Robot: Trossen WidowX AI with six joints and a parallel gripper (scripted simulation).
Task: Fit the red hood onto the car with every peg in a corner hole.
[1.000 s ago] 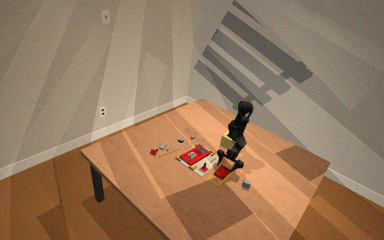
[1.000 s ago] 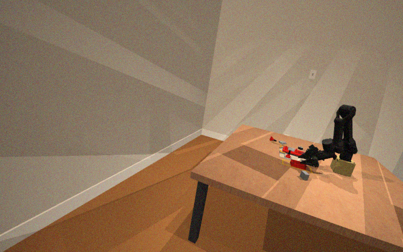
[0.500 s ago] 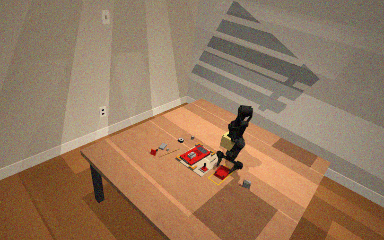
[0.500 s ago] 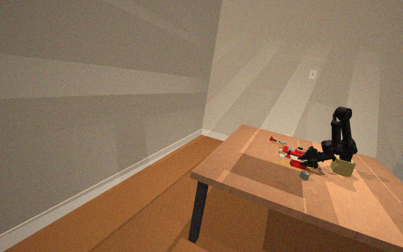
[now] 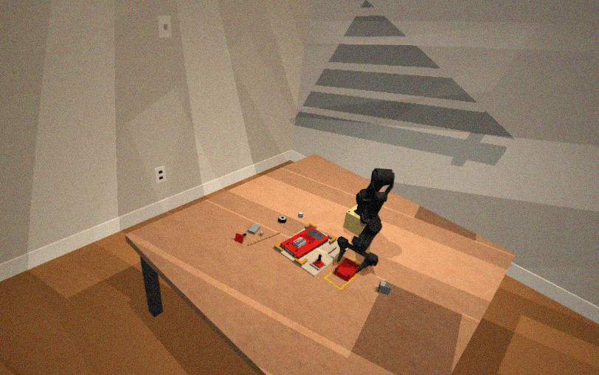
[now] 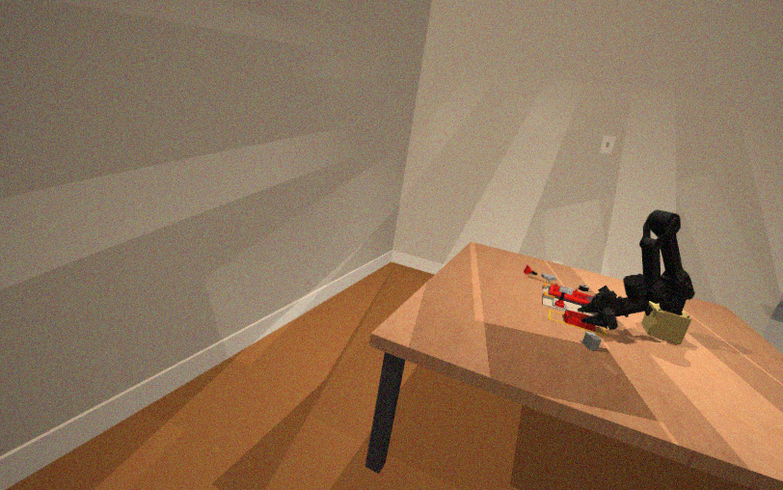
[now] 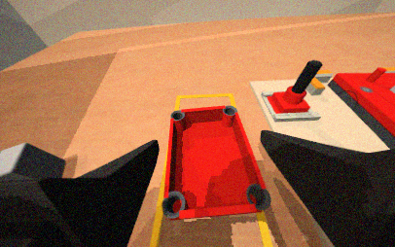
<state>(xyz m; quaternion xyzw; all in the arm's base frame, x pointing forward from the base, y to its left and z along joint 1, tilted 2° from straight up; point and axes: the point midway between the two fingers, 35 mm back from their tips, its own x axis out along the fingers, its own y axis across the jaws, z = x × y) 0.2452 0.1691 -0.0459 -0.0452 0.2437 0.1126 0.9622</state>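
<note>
Now: gripper tip 20 mm above the red hood. Also, from my gripper tip: grey engine block 220 mm to the right, 80 mm ahead; grey cube 160 mm to the left, 60 mm behind, 10 mm below; jig 200 mm to the right, 40 mm ahead, 20 mm below.
</note>
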